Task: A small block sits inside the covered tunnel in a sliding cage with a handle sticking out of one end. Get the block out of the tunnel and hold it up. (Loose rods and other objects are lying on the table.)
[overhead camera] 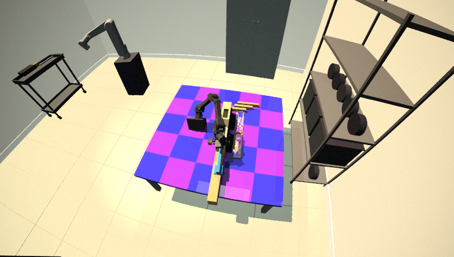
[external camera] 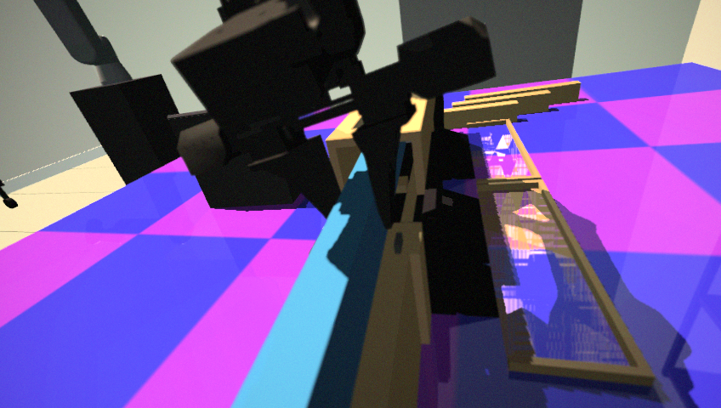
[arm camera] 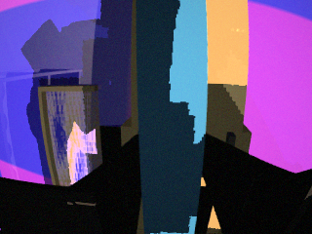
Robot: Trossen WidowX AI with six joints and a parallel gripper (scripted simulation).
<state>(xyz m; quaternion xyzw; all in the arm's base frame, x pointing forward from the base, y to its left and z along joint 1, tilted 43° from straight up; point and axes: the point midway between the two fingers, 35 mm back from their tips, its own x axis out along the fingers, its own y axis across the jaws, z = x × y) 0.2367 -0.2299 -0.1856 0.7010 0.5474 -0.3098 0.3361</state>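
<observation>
Now: the tan tunnel 20 mm ahead of my gripper tip, 60 mm to the left of it and 50 mm below it. The rest, counted from my gripper tip: small red block: 260 mm to the left, 10 mm below.
</observation>
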